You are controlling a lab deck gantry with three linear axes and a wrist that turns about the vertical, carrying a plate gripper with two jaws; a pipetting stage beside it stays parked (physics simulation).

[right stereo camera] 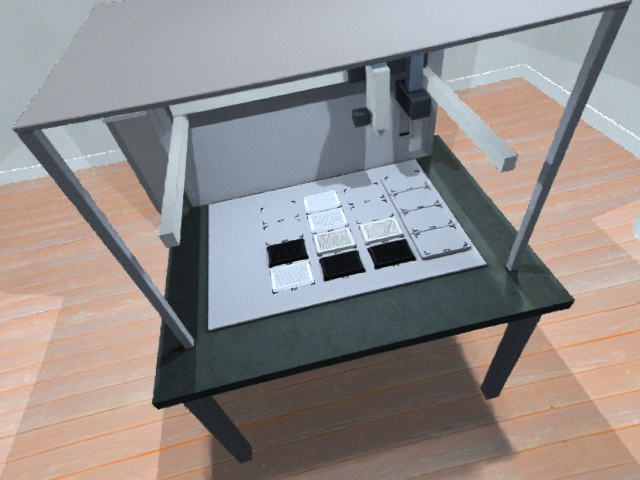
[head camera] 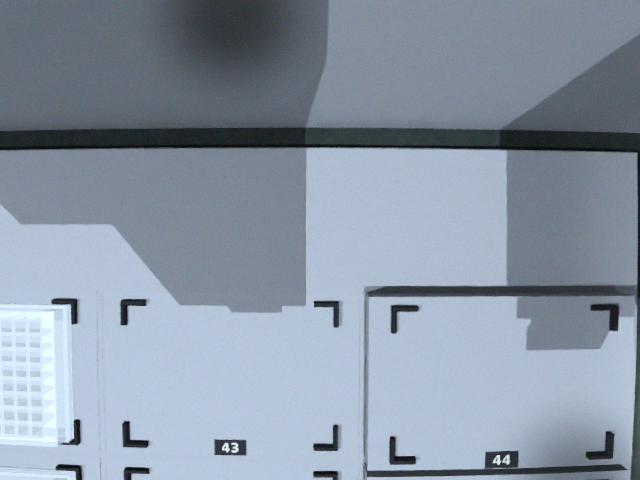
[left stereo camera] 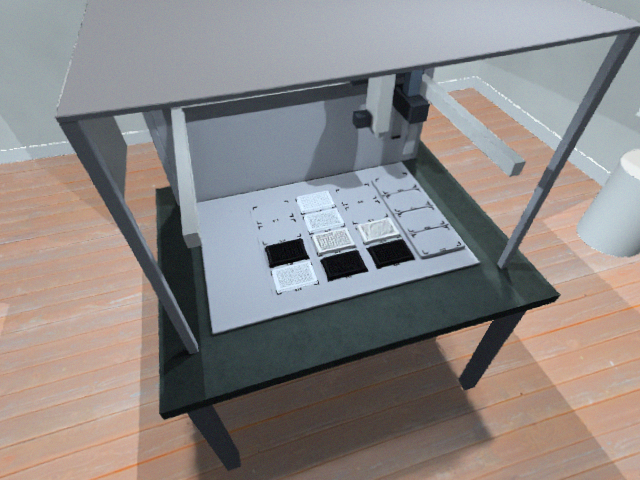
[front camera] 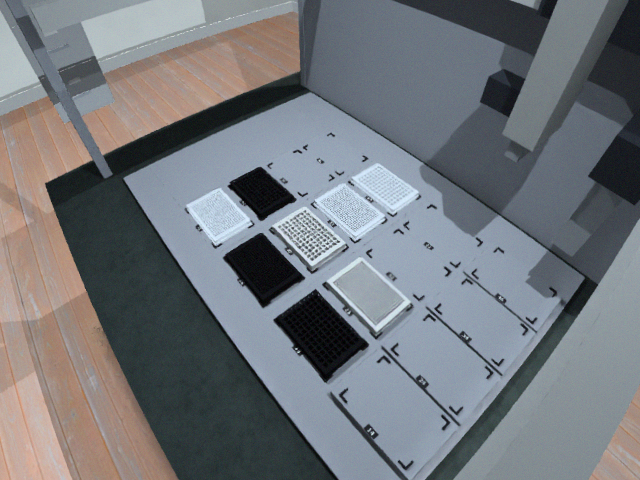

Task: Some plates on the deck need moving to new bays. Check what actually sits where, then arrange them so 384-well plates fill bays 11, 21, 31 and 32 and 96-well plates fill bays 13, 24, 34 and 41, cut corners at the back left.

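Pixels of known places: gripper, fingertip midpoint: [right stereo camera: 409, 142] [left stereo camera: 401, 145] [front camera: 576, 230]; robot's base, origin of the base link: [right stereo camera: 273, 292] [left stereo camera: 277, 293] [front camera: 187, 209].
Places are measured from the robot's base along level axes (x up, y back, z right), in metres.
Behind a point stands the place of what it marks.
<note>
Front row: a white fine-welled plate [front camera: 219, 215] @[z -0.042, x 0.014, y -0.074 m] [left stereo camera: 293, 276] @[z -0.038, x 0.015, y -0.060 m] in bay 11, a black fine-welled plate [front camera: 263, 268] @[z -0.040, x 0.014, y -0.238 m] [left stereo camera: 343, 265] @[z -0.033, x 0.015, y -0.223 m] in bay 12, a black coarse-welled plate [front camera: 321, 334] @[z -0.038, x 0.015, y -0.400 m] [left stereo camera: 391, 253] @[z -0.034, x 0.014, y -0.390 m] in bay 13. Second row: a black plate [front camera: 262, 192] @[z -0.148, x 0.012, y -0.075 m] [right stereo camera: 286, 252] @[z -0.142, x 0.014, y -0.063 m] in bay 21, well count unclear; a cream 96-well plate [front camera: 310, 237] @[z -0.148, x 0.014, y -0.237 m] in bay 22; a pale plate [front camera: 369, 294] @[z -0.148, x 0.014, y -0.397 m] with a grey top in bay 23. A white fine-welled plate [front camera: 349, 210] @[z -0.253, x 0.014, y -0.233 m] is in bay 32, a white coarser-welled plate [front camera: 386, 187] @[z -0.363, x 0.011, y -0.234 m] [head camera: 31, 377] @[z -0.365, x 0.014, y -0.275 m] in bay 42. Cut corners and my gripper's jaws cannot be made out.
Bays 31, 41, 33, 43 and the raised right column, 14 to 44, hold no plates. A pale column [front camera: 560, 77] @[z -0.328, x 0.378, y -0.466 m] [left stereo camera: 381, 103] @[z -0.328, x 0.380, y -0.439 m] and a dark block [left stereo camera: 413, 107] @[z -0.325, x 0.349, y -0.552 m] [right stereo camera: 415, 104] @[z -0.324, x 0.343, y -0.558 m] on a blue post hang high at the back right. Frame posts [left stereo camera: 563, 155] @[z 0.116, x 0.419, y -0.705 m] stand at the table's front corners.
</note>
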